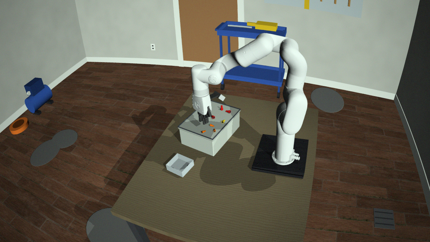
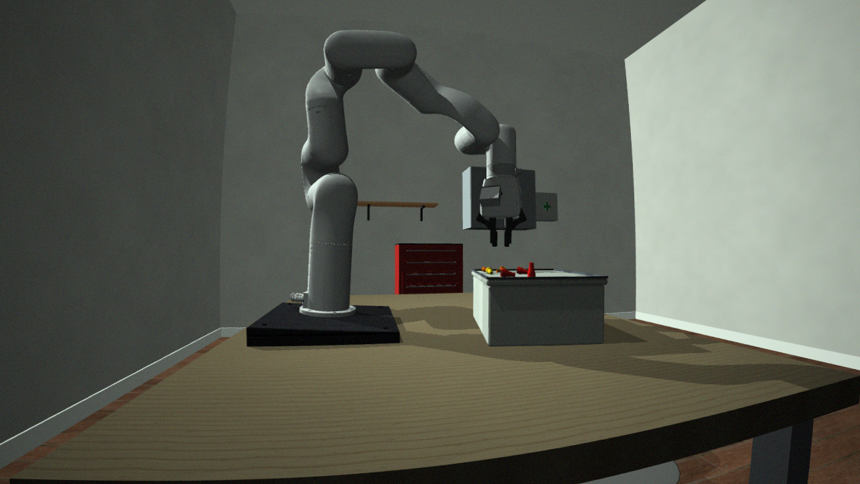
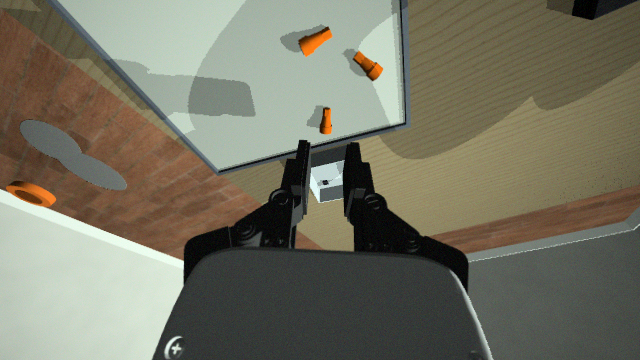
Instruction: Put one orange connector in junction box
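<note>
The orange connector lies 1 cm to the left of my hand and 8 cm below it. Also, from my hand: red connector: 1 cm ahead, 21 cm to the right, 7 cm below; then steel junction box: 5 cm ahead, 18 cm to the left, 20 cm below; then tool case: 4 cm ahead, 12 cm to the right, 11 cm below.
</note>
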